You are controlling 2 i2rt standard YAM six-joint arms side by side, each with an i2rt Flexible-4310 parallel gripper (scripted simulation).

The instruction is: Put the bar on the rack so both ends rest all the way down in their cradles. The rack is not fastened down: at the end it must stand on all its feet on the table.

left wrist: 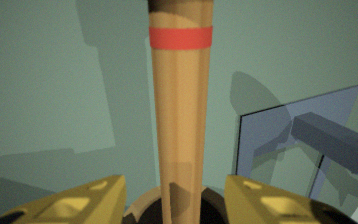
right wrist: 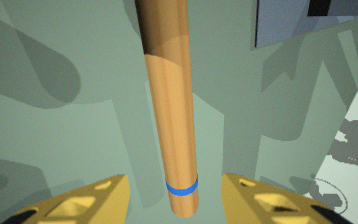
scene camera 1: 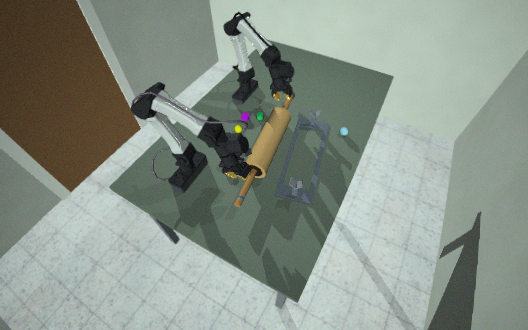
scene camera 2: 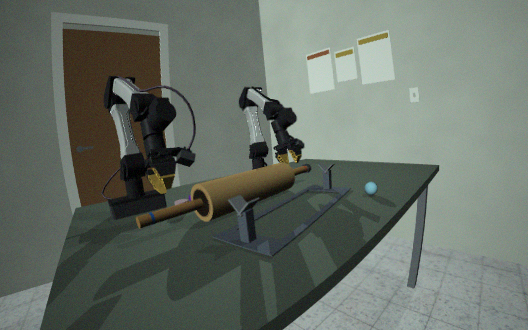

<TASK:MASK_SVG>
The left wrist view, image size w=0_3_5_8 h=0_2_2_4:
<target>my left gripper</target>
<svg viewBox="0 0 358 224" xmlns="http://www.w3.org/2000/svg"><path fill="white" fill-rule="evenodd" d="M226 176L224 200L229 224L358 224L346 214L328 204L240 175ZM124 175L111 175L22 204L1 215L0 224L121 224L127 198Z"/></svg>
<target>wooden bar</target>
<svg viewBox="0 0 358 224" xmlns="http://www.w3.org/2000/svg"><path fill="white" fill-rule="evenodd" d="M148 0L149 40L152 56L160 185L138 197L124 213L121 224L229 224L224 197L202 185L214 0Z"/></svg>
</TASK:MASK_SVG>
